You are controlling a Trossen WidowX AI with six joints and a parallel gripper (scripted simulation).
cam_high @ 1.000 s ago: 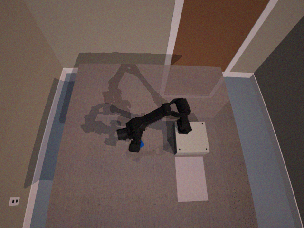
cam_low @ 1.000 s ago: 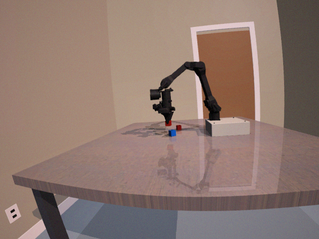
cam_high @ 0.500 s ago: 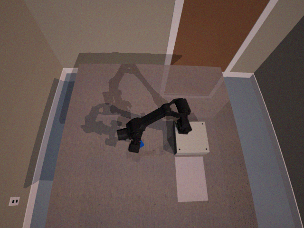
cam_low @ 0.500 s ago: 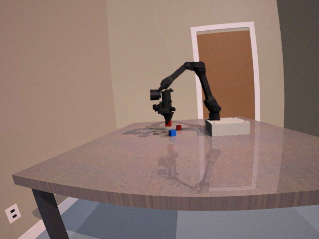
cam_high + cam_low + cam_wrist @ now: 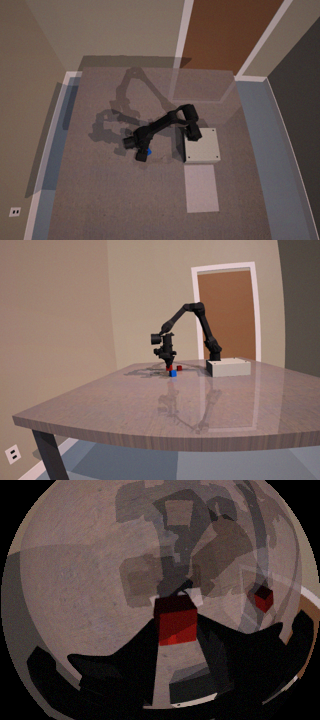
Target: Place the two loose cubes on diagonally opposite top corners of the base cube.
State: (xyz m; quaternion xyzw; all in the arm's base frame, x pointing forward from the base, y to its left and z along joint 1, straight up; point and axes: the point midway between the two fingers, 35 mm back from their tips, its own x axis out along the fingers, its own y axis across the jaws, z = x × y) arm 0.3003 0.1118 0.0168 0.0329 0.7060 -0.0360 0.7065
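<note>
The red cube is right at my gripper tip. From my gripper tip the other things lie so: blue cube 40 mm below, 20 mm behind.
</note>
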